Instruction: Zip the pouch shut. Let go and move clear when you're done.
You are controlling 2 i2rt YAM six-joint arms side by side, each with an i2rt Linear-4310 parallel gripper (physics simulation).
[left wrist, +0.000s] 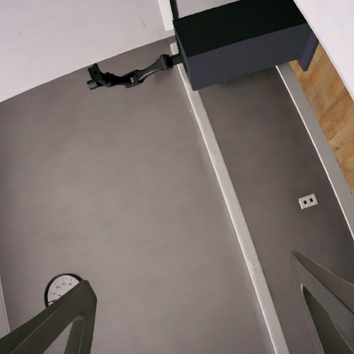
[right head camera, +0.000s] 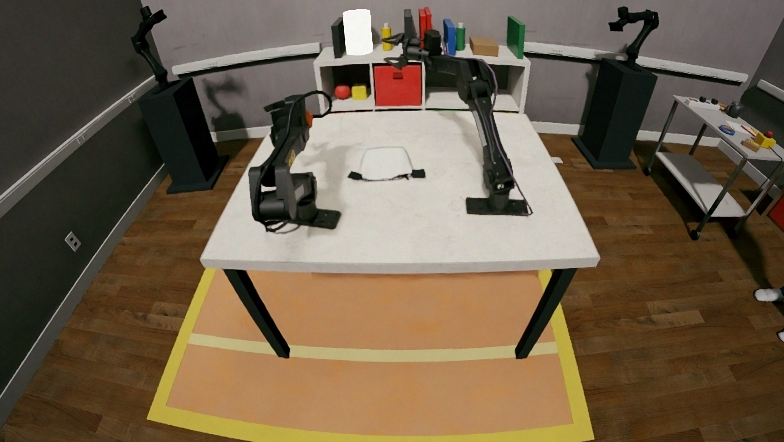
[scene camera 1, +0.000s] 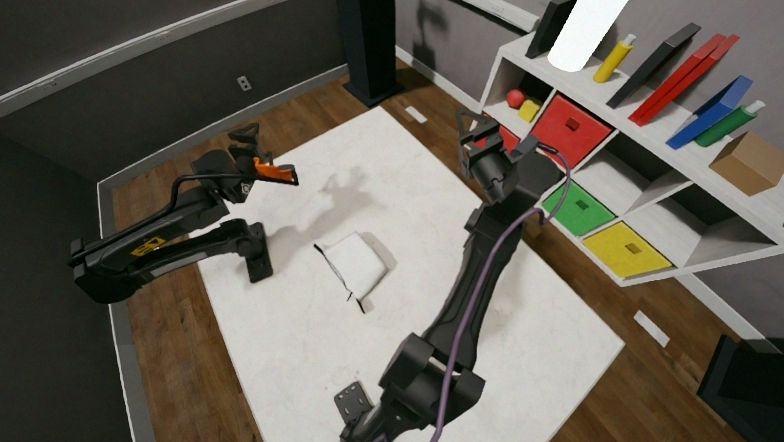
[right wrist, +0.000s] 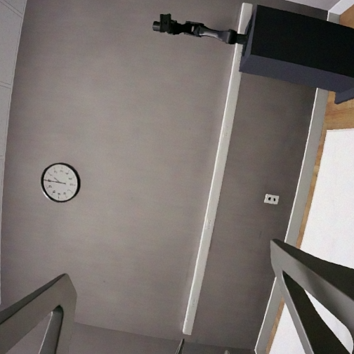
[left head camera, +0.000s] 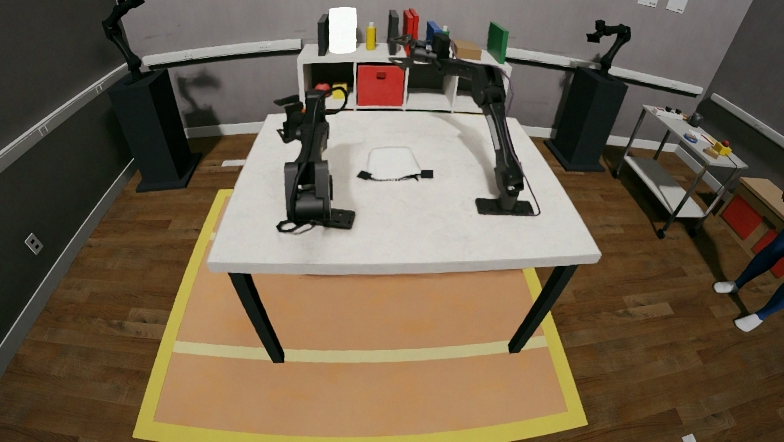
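Note:
A white pouch (left head camera: 392, 162) (right head camera: 385, 163) (scene camera 1: 356, 263) lies flat on the white table between the arms. A dark zip line runs along its front edge, with a black tab at the left end (left head camera: 364, 175) (right head camera: 355, 175) and a black tab at the right end (left head camera: 426, 174) (right head camera: 418, 173). A small dark piece, perhaps the slider, shows near the right end; whether the zip is closed is too small to tell. My left gripper (scene camera 1: 241, 141) (left wrist: 186, 277) is open and empty, raised well away from the pouch. My right gripper (left head camera: 392, 50) (right head camera: 385, 50) (right wrist: 168, 268) is open and empty, raised high beyond it.
The white table (left head camera: 406, 241) (right head camera: 400, 241) (scene camera 1: 307, 351) carries both arm bases. A white shelf unit (left head camera: 329, 58) with books, bottles and coloured bins stands behind it. Dark pedestals (left head camera: 150, 126) (left head camera: 590, 115) stand at both sides, and a wheeled cart (left head camera: 667, 183) stands at the right.

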